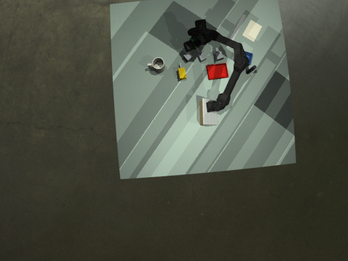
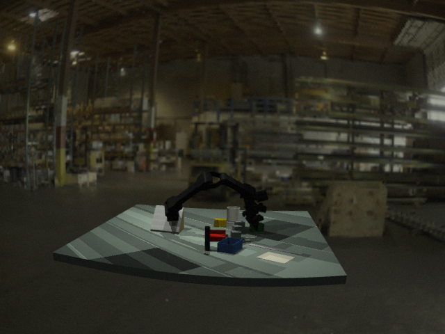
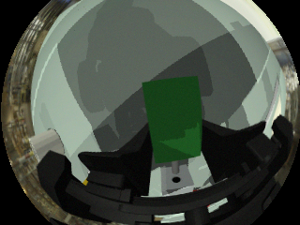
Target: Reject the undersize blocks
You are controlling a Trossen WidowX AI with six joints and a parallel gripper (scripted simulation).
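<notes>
Now: gripper tip 100 mm past the steel block, 30 mm to the left of it and 10 mm below it. The rest, counted from my gripper tip: red reject tray 210 mm behind, 130 mm to the right, 10 mm below; then yellow block 170 mm behind, 120 mm to the left, 10 mm above; then green GO gauge 20 mm behind, 10 mm to the right, 10 mm above.
</notes>
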